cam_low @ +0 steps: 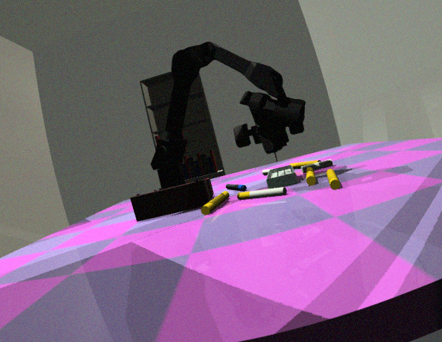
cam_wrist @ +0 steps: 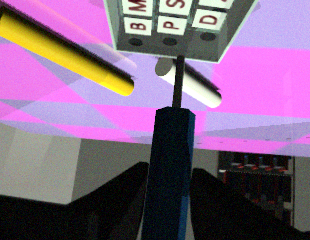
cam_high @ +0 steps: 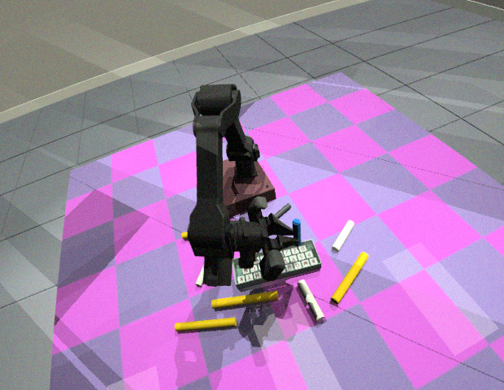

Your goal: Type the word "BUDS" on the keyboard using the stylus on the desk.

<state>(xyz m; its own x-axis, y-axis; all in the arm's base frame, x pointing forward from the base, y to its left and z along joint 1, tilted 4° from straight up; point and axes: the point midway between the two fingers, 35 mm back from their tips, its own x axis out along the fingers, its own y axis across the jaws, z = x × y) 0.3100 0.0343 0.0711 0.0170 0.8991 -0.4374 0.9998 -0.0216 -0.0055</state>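
Now: the blue-tipped stick 120 mm behind my gripper tip, 100 mm below it and 60 mm to the right of it. Round my gripper tip: blue stick 10 mm below.
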